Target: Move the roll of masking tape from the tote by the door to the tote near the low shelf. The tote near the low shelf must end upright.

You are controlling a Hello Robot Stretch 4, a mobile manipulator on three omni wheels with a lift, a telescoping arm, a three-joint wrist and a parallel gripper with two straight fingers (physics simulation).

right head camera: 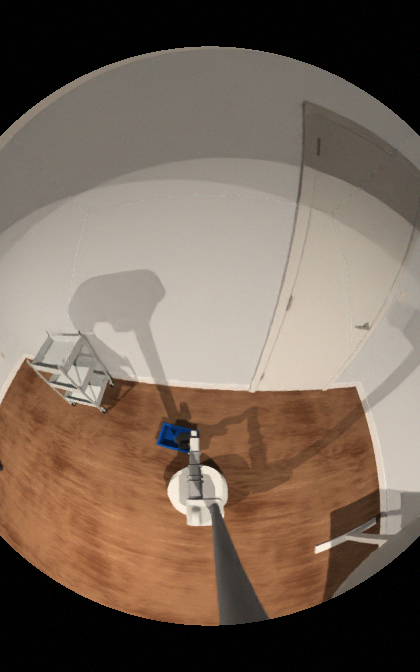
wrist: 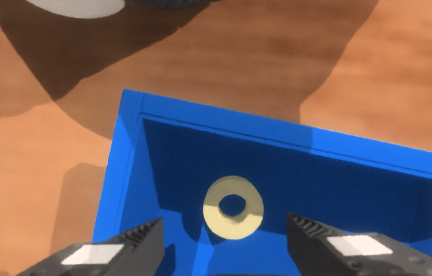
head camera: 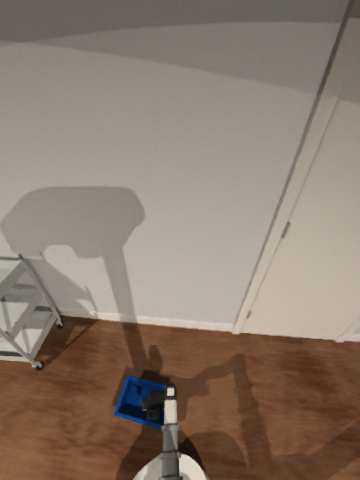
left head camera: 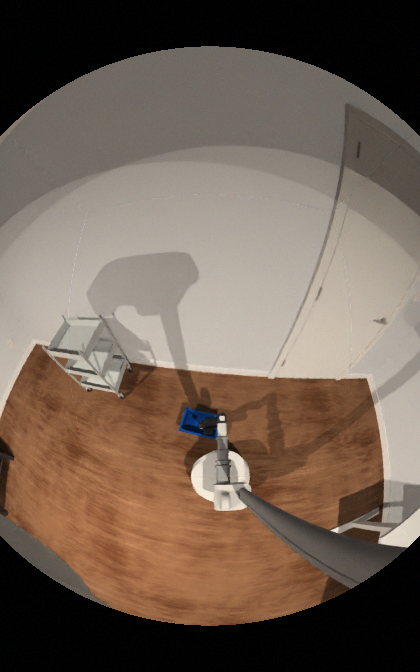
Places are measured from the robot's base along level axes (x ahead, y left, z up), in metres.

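Pixels of known places: gripper, fingertip midpoint: [wrist: 224, 233].
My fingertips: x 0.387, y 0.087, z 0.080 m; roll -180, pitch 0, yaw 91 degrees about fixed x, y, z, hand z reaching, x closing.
Observation:
Ahead of a thing's pixels: the offset from my fingertips to its middle.
A blue tote {dx +0.037, dy +0.062, dz -0.048 m} [head camera: 122, 396] [left head camera: 184, 419] [right head camera: 161, 434] [wrist: 225, 120] stands upright on the floor in front of my base. The pale yellow roll of masking tape {dx +0.004, dy +0.008, dz -0.091 m} [wrist: 233, 230] is inside this tote in the wrist view, near its left end, with its hole facing the camera. My gripper [head camera: 151, 407] [left head camera: 206, 425] [right head camera: 183, 440] [wrist: 224, 233] is open above the tote. In the wrist view its fingers stand wide apart on either side of the roll, with nothing between them. The head views do not show the roll clearly. A second tote and a low shelf do not show.
A grey three-tier cart [head camera: 40, 287] [left head camera: 116, 342] [right head camera: 96, 358] stands at the left by the wall. A cream door [head camera: 320, 250] [left head camera: 330, 325] [right head camera: 310, 340] is at the right. A white bar-like leg [left head camera: 357, 521] [right head camera: 345, 537] lies low at the right.

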